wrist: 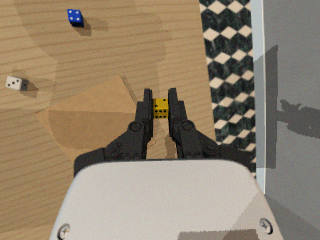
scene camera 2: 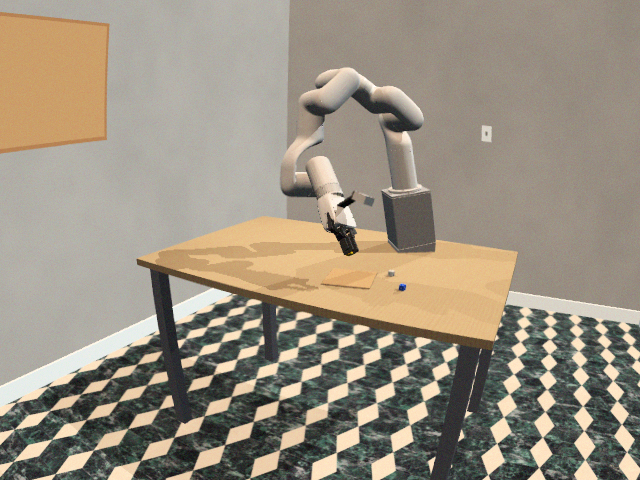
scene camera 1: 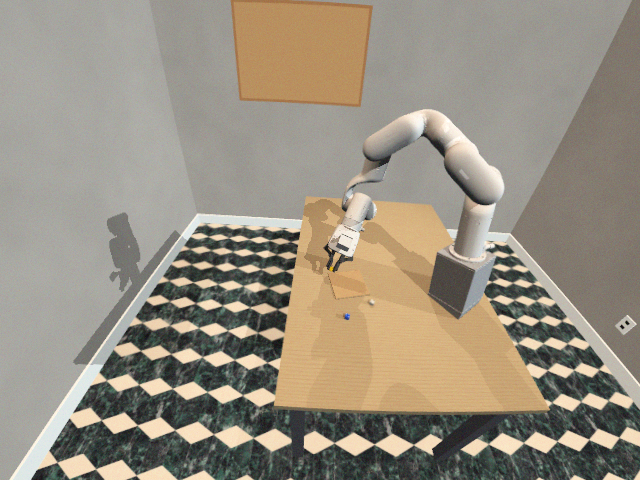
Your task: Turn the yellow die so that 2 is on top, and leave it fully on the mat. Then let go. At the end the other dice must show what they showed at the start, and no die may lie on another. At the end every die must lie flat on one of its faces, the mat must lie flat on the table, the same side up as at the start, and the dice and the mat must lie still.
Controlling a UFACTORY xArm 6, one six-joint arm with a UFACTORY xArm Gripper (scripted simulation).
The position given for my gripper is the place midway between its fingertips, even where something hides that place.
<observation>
In view: my gripper (scene camera 2: 351, 253) and a tan mat (scene camera 1: 347, 284).
The tan mat is seen too in the wrist view (wrist: 92, 119) and in scene camera 2 (scene camera 2: 337, 277). My gripper shows as well in the wrist view (wrist: 160, 99) and in scene camera 1 (scene camera 1: 330, 270).
</observation>
